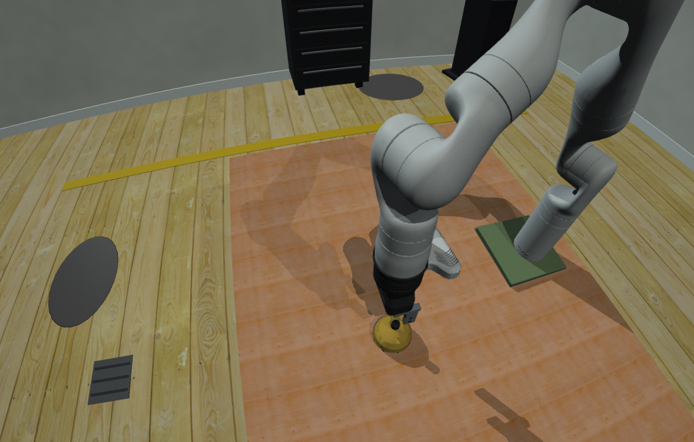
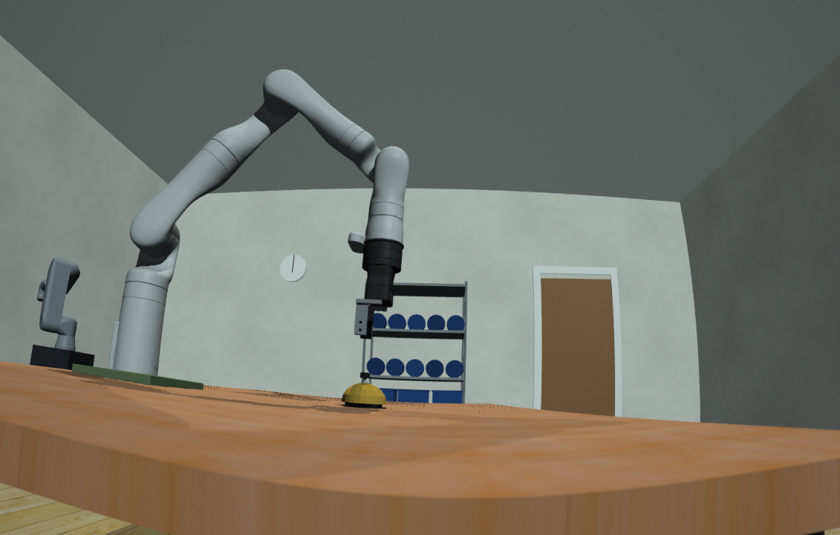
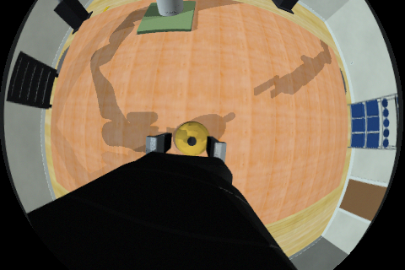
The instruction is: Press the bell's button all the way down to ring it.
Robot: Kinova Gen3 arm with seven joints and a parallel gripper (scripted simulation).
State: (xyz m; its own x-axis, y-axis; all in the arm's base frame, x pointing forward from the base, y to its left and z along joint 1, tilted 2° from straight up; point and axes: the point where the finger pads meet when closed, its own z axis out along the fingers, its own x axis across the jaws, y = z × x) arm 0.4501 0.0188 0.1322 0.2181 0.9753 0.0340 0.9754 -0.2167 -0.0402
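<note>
The black button lies 10 cm below my hand and 1 cm ahead of it. The rest, counted from my hand: bell 11 cm below, 1 cm ahead.
</note>
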